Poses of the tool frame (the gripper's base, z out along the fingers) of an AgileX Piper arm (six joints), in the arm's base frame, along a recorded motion.
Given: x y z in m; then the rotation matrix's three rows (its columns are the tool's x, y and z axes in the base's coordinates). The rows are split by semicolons.
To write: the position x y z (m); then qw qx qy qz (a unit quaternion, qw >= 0). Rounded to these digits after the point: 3 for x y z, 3 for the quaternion.
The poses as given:
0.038, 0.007, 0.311; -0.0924, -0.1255, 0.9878; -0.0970, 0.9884, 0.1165; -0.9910, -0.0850, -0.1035
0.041, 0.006, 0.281; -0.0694, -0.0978, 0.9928; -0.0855, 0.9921, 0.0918; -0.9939, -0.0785, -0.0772
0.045, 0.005, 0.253; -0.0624, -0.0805, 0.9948; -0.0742, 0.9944, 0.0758; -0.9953, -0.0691, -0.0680
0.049, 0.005, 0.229; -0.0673, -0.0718, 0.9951; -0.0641, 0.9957, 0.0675; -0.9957, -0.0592, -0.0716
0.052, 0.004, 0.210; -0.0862, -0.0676, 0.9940; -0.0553, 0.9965, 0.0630; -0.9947, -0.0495, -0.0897
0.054, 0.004, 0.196; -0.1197, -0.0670, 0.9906; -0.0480, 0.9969, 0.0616; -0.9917, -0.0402, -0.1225
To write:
0.038, 0.007, 0.311, 0.669, -0.075, 0.739, 0.011
0.041, 0.006, 0.281, 0.679, -0.063, 0.731, 0.005
0.045, 0.005, 0.253, 0.683, -0.053, 0.729, 0.002
0.049, 0.005, 0.229, 0.681, -0.046, 0.731, 0.003
0.052, 0.004, 0.210, 0.675, -0.042, 0.737, 0.005
0.054, 0.004, 0.196, 0.662, -0.038, 0.748, 0.007

